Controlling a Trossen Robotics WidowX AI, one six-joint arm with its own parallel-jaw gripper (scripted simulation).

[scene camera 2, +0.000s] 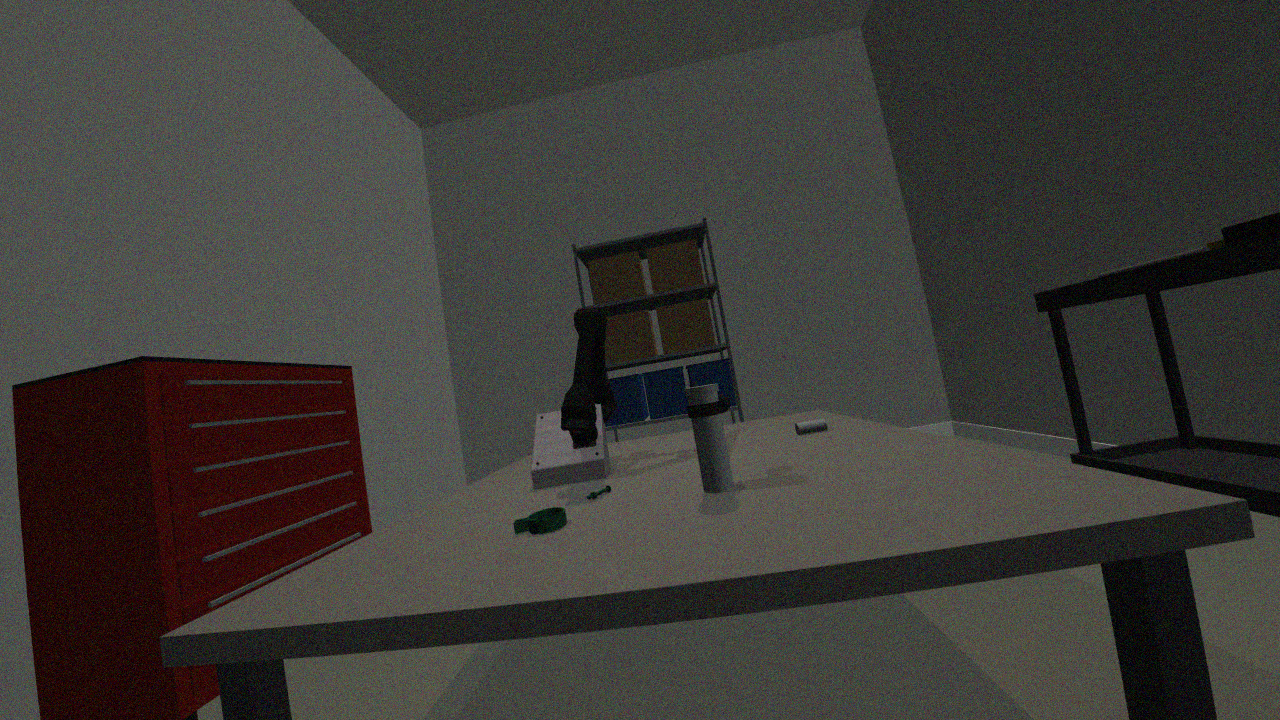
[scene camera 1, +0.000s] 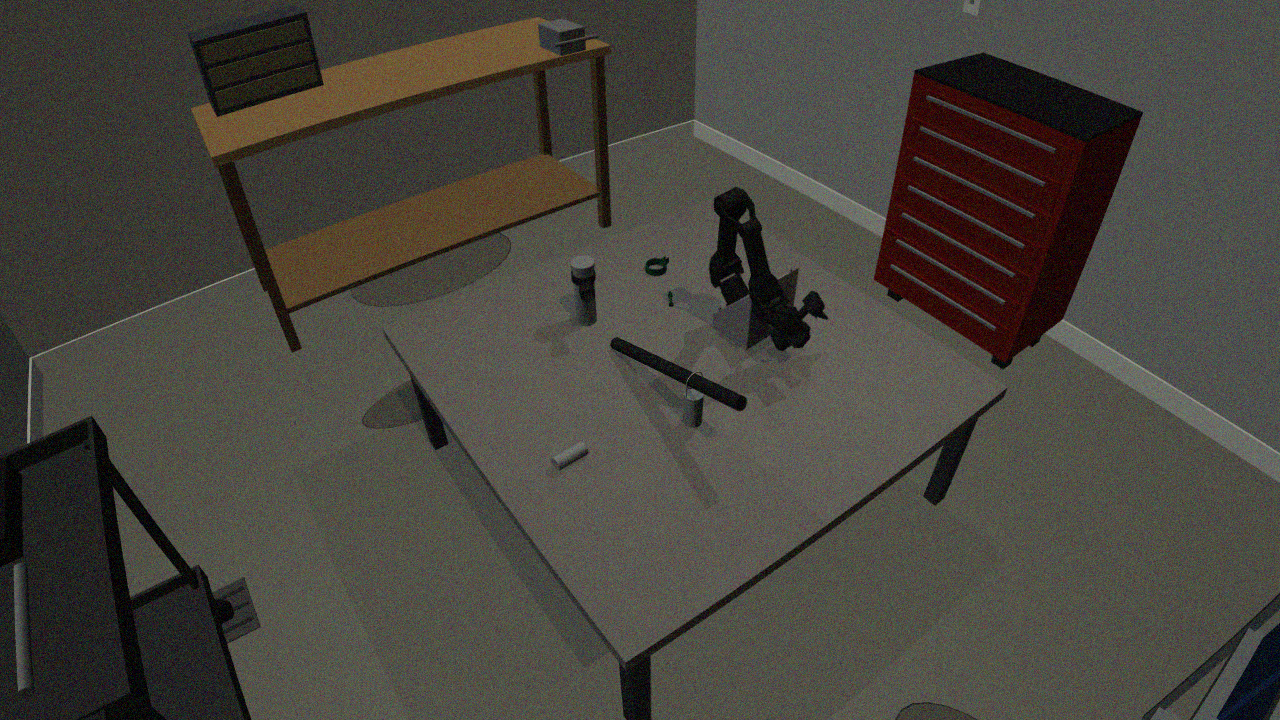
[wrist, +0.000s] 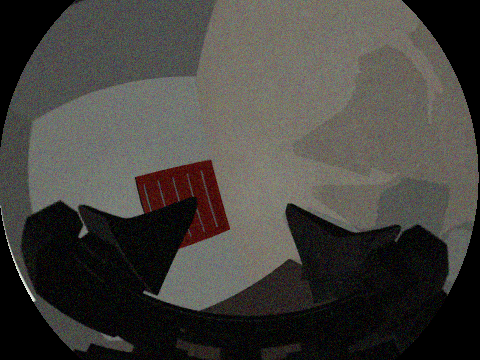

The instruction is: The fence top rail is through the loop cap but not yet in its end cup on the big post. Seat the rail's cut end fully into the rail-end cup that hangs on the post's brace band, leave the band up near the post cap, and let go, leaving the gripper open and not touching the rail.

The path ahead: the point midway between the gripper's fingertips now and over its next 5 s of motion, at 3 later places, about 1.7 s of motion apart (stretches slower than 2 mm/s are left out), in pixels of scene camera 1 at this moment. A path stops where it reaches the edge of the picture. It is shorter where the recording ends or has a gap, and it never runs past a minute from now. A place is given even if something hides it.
The gripper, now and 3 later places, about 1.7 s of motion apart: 817, 327; 642, 301; 594, 279; 584, 297
